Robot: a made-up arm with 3 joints. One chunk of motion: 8 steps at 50 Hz.
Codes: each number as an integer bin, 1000 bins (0 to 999) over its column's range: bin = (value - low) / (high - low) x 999, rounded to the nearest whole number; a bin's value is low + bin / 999 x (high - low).
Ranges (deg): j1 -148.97..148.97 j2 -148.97..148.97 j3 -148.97..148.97
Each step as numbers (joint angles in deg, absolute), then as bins.
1 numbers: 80.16 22.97 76.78
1 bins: 768 577 757
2 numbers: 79.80 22.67 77.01
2 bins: 767 576 758
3 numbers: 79.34 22.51 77.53
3 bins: 766 575 759
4 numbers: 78.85 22.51 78.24
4 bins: 764 575 762
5 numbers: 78.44 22.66 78.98
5 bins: 763 575 764
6 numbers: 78.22 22.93 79.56
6 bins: 762 576 766
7 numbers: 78.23 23.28 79.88
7 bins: 762 578 767
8 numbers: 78.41 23.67 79.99
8 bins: 762 579 768
